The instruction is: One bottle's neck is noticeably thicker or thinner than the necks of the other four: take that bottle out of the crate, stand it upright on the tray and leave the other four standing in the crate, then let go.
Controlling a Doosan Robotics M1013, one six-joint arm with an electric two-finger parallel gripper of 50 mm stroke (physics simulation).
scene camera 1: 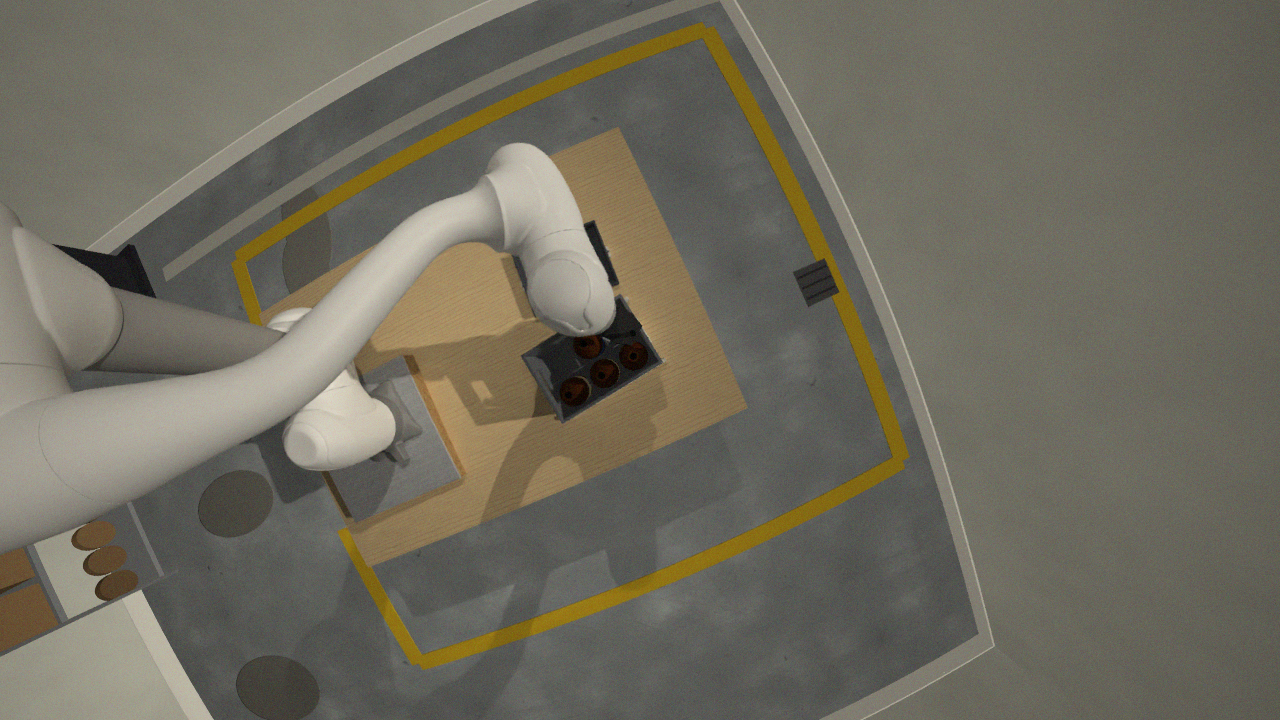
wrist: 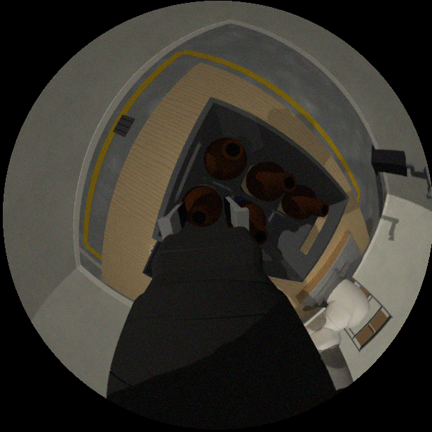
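Pixels of known places: arm's base at its link origin: (scene camera 1: 384, 420).
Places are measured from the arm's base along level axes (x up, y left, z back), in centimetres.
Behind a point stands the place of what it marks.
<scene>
Five brown bottles stand upright in a dark divided crate (scene camera 1: 556, 360) {x -4.4, y -12.7, z -52.2 cm} (wrist: 280, 129). In the wrist view one bottle (wrist: 202, 202) is between the open fingers of my gripper (wrist: 204, 207), with its mouth showing. A second bottle (wrist: 254, 216) is partly hidden by the right finger. The others (wrist: 224, 162) (wrist: 265, 179) (wrist: 298, 201) stand farther out. In the scene view four bottles (scene camera 1: 573, 391) {x 10.8, y -22.8, z -54.9 cm} (scene camera 1: 605, 372) {x 11.1, y -23.1, z -63.8 cm} (scene camera 1: 633, 355) {x 11.1, y -23.3, z -71.4 cm} (scene camera 1: 588, 346) {x 11.1, y -15.8, z -63.7 cm} show; the arm covers the rest. I cannot tell which neck differs. The dark tray (scene camera 1: 602, 253) {x -4.6, y 5.8, z -79.4 cm} lies behind the crate, partly hidden by the arm.
The crate stands on a wooden table top (scene camera 1: 680, 322) {x -5.2, y -22.6, z -87.5 cm} (wrist: 145, 165). A second white arm (scene camera 1: 344, 420) {x 21.1, y -0.1, z -8.3 cm} (wrist: 347, 305) reaches over a grey board (scene camera 1: 429, 456) {x -0.9, y -15.9, z -5.9 cm} at the table's left. The crate has high walls and an empty compartment near its left end in the scene view.
</scene>
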